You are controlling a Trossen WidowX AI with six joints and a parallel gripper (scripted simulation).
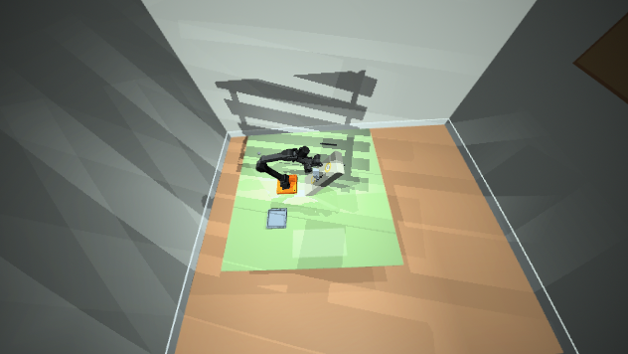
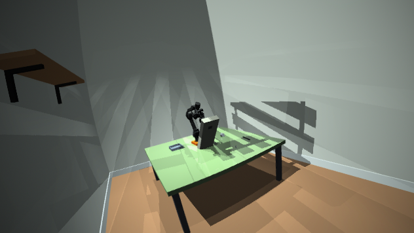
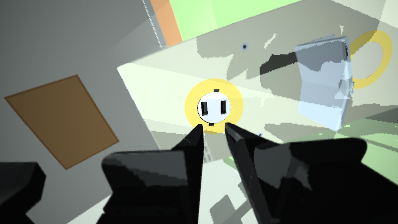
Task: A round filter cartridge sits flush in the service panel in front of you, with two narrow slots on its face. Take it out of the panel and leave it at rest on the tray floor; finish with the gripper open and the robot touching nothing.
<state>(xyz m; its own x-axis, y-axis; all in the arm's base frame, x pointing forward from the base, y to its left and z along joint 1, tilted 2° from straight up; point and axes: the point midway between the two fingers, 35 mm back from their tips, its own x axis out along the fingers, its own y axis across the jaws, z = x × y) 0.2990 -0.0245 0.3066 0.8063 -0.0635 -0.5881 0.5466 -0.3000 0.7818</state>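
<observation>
My gripper tip is now 60 mm short of the round filter cartridge and 50 mm above it. The rest, counted from my gripper tip: blue-grey tray 400 mm behind, 250 mm to the right, 320 mm below.
</observation>
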